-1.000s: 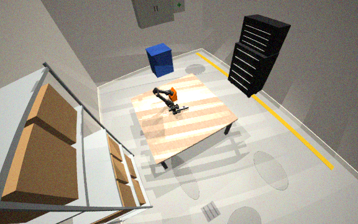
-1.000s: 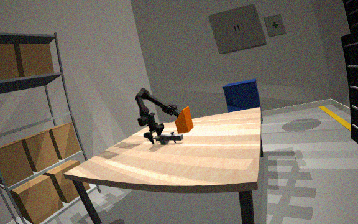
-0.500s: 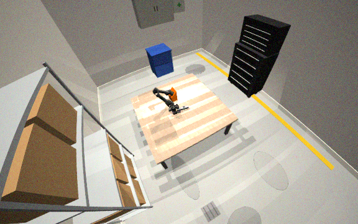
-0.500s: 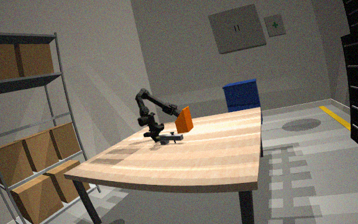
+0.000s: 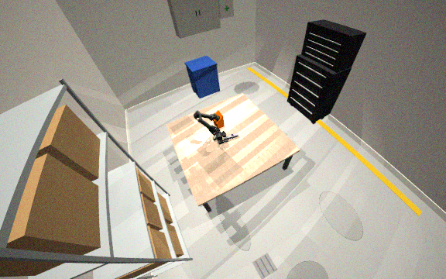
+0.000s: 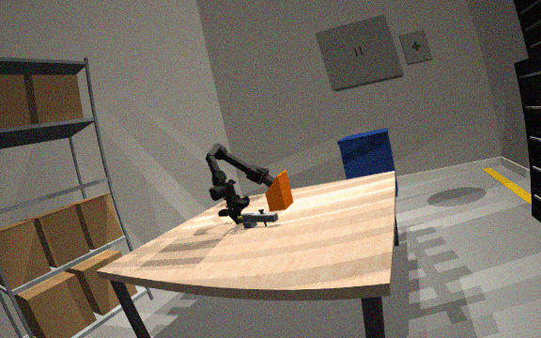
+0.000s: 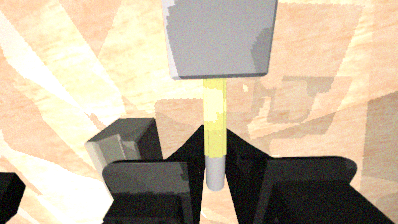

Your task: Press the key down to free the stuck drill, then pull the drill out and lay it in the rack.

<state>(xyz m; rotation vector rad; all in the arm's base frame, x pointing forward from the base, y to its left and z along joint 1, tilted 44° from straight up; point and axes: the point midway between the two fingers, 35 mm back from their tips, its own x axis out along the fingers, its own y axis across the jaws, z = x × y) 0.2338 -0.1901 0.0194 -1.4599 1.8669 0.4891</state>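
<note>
The grey grooved block is 80 mm behind my gripper tip and 10 mm to the right of it. The rest, counted from my gripper tip: dark key (50 mm ahead, 150 mm to the left, 40 mm above); grey sleeve (40 mm ahead, 130 mm to the left, 20 mm above); drill (10 mm ahead, 40 mm to the left, 30 mm above).
</note>
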